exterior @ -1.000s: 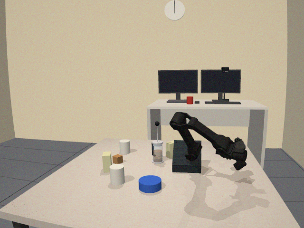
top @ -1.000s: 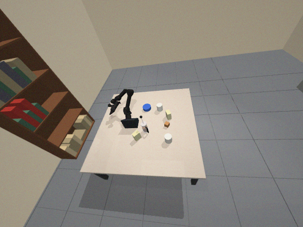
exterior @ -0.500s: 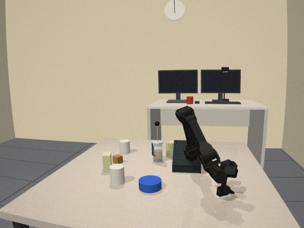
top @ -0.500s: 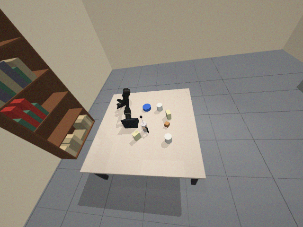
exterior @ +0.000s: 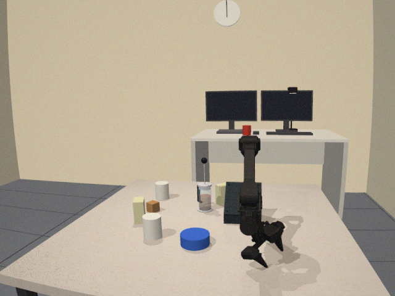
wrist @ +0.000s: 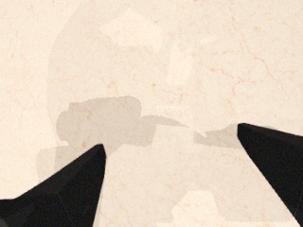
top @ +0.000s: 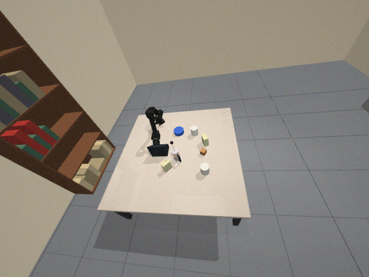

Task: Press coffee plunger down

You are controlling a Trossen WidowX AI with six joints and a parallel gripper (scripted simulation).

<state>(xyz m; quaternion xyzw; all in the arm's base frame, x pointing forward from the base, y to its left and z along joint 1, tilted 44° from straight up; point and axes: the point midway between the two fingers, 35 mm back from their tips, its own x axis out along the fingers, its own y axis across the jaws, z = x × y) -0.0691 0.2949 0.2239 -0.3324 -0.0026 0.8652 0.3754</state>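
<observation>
Right now the coffee press is 520 mm to the right of my gripper tip, 330 mm ahead of it and 110 mm above it. From my gripper tip the other things lie so: orange cube 590 mm ahead, 450 mm to the right, 10 mm above.
</observation>
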